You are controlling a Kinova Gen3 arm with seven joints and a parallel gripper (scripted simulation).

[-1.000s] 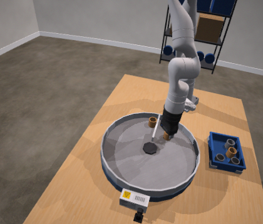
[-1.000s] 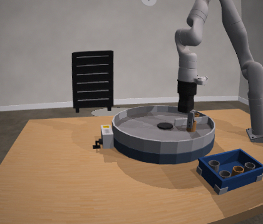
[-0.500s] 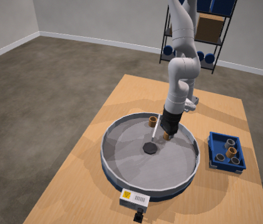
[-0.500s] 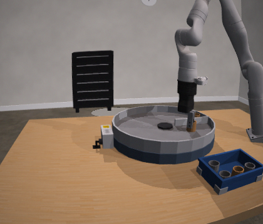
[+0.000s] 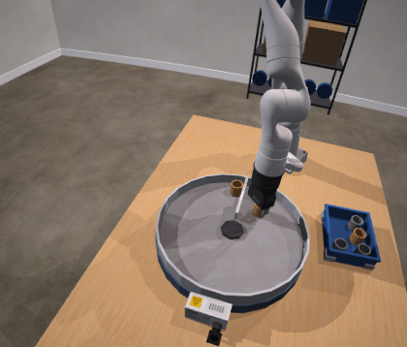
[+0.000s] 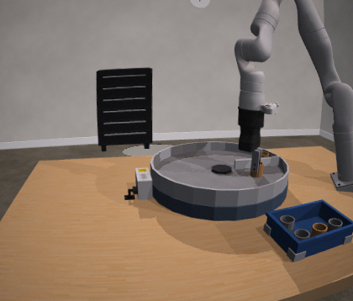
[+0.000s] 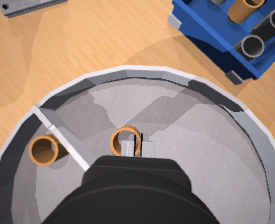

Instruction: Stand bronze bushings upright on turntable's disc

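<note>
My gripper is now 26 cm to the right of the blue crate, 8 cm past it and 7 cm above it. From my hand the other things lie so: grey turntable disc 9 cm ahead, 6 cm to the right, 4 cm below.
</note>
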